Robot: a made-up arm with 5 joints. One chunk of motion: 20 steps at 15 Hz.
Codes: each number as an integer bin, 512 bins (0 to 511) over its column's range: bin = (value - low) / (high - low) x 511, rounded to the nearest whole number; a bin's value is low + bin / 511 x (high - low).
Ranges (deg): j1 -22..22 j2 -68..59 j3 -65..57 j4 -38..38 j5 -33..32
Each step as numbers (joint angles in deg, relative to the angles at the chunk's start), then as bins.
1 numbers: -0.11 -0.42 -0.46 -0.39 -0.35
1 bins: 254 272 270 253 257
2 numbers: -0.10 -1.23 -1.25 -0.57 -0.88
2 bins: 254 269 267 252 253
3 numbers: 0.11 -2.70 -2.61 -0.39 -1.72
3 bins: 257 263 261 253 246
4 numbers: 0.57 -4.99 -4.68 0.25 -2.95
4 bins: 262 254 253 257 236
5 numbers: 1.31 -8.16 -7.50 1.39 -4.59
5 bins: 271 241 241 265 223
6 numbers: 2.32 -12.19 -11.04 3.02 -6.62
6 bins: 282 225 226 276 207
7 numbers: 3.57 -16.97 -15.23 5.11 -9.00
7 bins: 297 205 208 290 189
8 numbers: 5.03 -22.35 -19.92 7.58 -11.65
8 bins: 314 184 189 306 168
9 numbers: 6.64 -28.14 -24.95 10.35 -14.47
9 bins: 333 160 168 325 146
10 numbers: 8.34 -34.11 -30.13 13.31 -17.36
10 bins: 352 136 146 345 123
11 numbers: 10.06 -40.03 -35.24 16.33 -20.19
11 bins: 372 113 125 365 101
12 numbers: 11.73 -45.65 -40.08 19.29 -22.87
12 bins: 392 90 104 385 80
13 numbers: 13.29 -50.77 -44.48 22.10 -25.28
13 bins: 410 69 86 404 61
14 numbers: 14.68 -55.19 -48.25 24.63 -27.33
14 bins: 426 52 70 421 45
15 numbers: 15.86 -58.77 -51.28 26.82 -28.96
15 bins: 440 37 57 436 32
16 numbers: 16.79 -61.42 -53.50 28.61 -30.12
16 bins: 450 26 48 448 23
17 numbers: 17.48 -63.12 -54.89 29.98 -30.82
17 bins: 459 20 42 457 17
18 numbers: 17.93 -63.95 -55.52 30.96 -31.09
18 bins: 464 16 40 464 15
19 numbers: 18.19 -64.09 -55.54 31.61 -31.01
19 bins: 467 16 40 468 16
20 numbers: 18.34 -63.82 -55.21 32.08 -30.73
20 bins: 468 17 41 471 18
